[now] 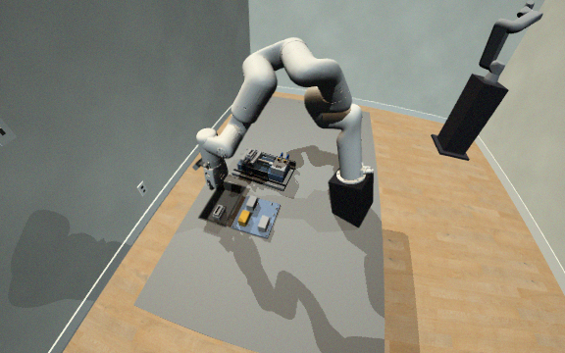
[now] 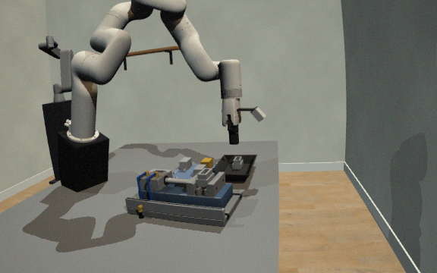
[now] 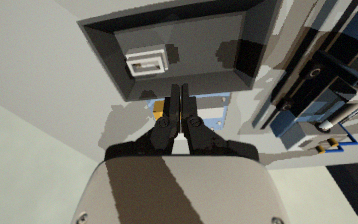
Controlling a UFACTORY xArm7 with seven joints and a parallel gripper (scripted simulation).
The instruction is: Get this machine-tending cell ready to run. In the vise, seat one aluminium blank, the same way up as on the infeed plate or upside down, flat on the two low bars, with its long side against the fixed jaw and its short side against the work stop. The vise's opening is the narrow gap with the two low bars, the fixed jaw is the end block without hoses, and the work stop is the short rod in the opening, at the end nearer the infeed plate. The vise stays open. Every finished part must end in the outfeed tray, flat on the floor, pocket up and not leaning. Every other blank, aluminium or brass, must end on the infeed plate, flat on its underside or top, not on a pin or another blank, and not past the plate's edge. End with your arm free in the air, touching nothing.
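Right now the white screw rod is 270 mm to the right of my hand, 130 mm behind it and 60 mm below it. Also, from my hand: brass blank: 120 mm behind, 110 mm below, 50 mm to the left; vise: 280 mm to the right, 110 mm behind, 100 mm below.
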